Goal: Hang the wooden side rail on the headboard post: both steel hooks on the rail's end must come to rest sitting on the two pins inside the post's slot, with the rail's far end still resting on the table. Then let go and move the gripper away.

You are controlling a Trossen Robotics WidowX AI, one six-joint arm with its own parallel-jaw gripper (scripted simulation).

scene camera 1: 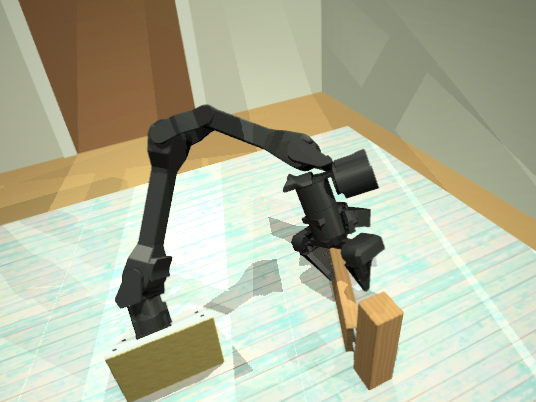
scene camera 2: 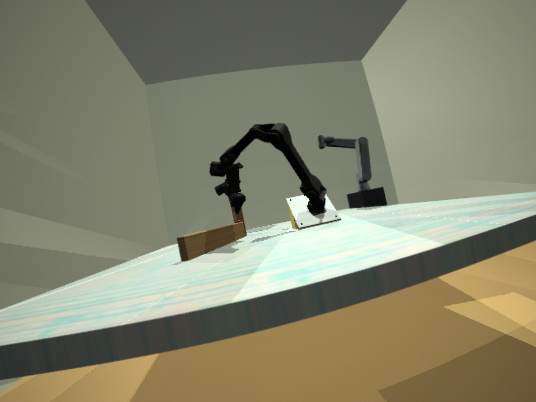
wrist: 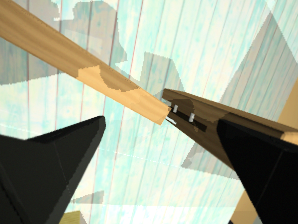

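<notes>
Wrist view: gripper visible, open, holding nothing. Also in the scene: wooden side rail.
</notes>
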